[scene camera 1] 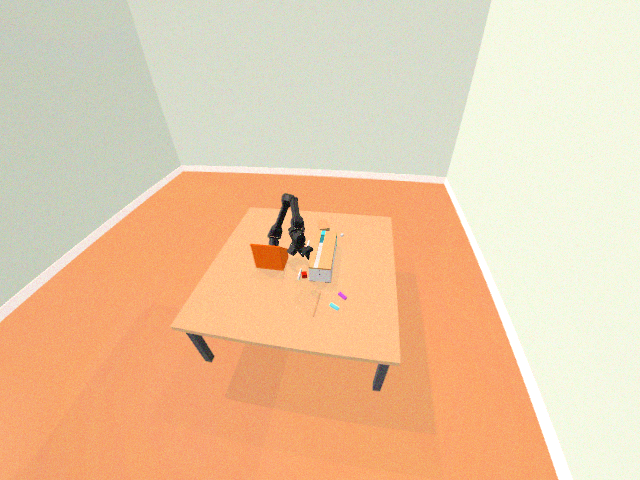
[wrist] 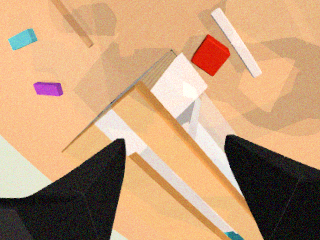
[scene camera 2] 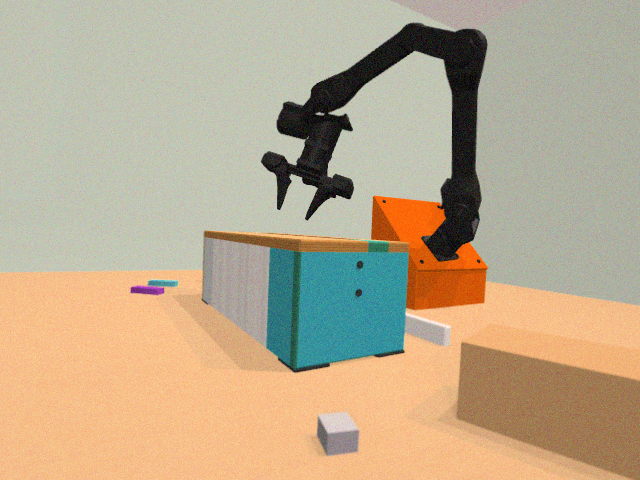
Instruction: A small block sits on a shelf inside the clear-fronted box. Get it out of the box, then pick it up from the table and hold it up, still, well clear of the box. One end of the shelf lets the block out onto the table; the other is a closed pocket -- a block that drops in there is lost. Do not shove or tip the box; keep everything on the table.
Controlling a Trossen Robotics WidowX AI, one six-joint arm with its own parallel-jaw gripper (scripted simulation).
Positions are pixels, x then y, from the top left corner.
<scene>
A long box shows in scene camera 1 (320, 268), in the wrist view (176, 173) and in scene camera 2 (311, 301).
</scene>
